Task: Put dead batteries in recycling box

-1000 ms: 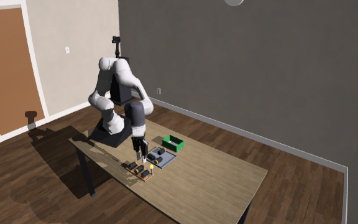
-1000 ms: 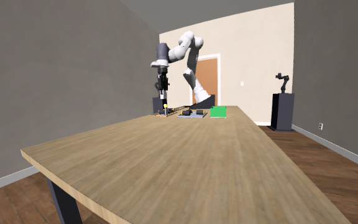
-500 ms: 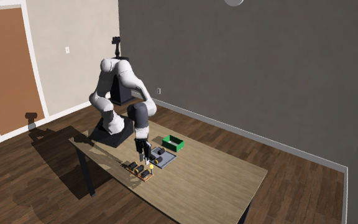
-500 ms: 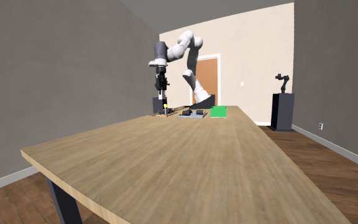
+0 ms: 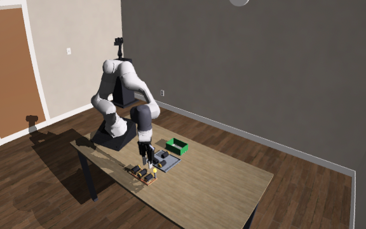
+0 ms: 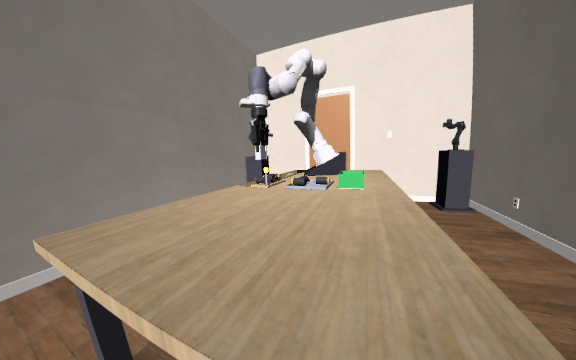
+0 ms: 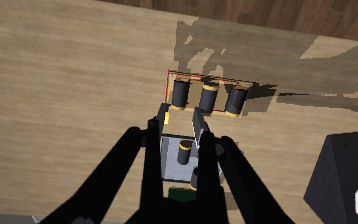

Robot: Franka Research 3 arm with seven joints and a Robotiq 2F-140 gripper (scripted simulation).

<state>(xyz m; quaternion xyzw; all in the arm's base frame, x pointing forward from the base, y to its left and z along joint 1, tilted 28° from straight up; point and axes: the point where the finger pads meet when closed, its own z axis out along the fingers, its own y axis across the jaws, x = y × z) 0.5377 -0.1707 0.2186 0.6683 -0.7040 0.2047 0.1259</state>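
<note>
My gripper is now 3 cm short of the bulb, 3 cm to the right of it and 8 cm above it. Also, from my hand: green recycling box: 5 cm behind, 41 cm to the left, 14 cm below; grey tray: 5 cm behind, 22 cm to the left, 16 cm below.
</note>
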